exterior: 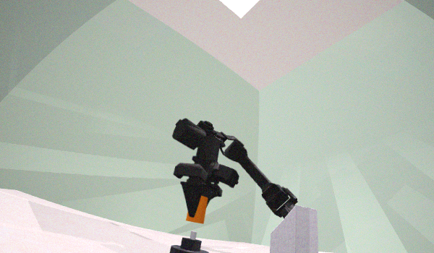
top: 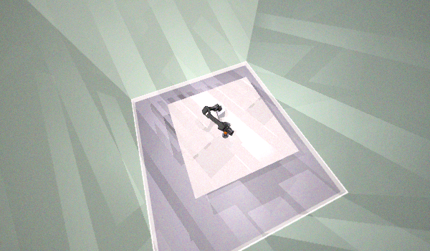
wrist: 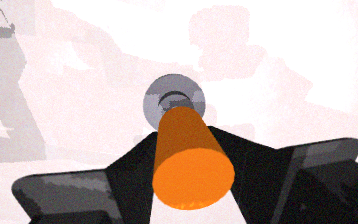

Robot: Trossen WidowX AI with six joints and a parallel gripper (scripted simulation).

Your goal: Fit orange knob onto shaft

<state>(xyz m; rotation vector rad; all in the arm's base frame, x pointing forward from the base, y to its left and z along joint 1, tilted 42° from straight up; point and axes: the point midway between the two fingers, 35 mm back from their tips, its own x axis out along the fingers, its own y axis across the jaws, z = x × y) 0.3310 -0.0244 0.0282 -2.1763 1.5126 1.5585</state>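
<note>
Right now my gripper tip is 6 cm above the round pedestal. Round my gripper tip: orange knob: 3 cm above.
</note>
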